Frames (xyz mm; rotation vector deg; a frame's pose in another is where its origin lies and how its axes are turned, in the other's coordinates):
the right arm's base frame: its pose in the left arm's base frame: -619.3 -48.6 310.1 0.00 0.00 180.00
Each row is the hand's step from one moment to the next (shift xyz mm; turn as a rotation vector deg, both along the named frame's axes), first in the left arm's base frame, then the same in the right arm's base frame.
Working: the left arm's base frame: its pose in the right arm's base frame: -619.3 -48.6 -310.1 0.00 0.00 180.00

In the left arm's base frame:
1: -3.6 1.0 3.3 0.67 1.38 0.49
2: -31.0 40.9 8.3 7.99 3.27 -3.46
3: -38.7 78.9 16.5 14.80 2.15 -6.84
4: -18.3 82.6 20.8 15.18 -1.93 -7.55
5: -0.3 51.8 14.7 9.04 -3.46 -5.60
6: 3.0 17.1 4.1 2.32 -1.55 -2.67
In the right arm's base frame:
1: 3.6 -1.0 3.3 -0.67 -1.38 0.49
2: 31.0 -40.9 8.3 -7.99 -3.27 -3.46
3: 38.7 -78.9 16.5 -14.80 -2.15 -6.84
4: 18.3 -82.6 20.8 -15.18 1.93 -7.55
5: 0.3 -51.8 14.7 -9.04 3.46 -5.60
6: -3.0 -17.1 4.1 -2.32 1.55 -2.67

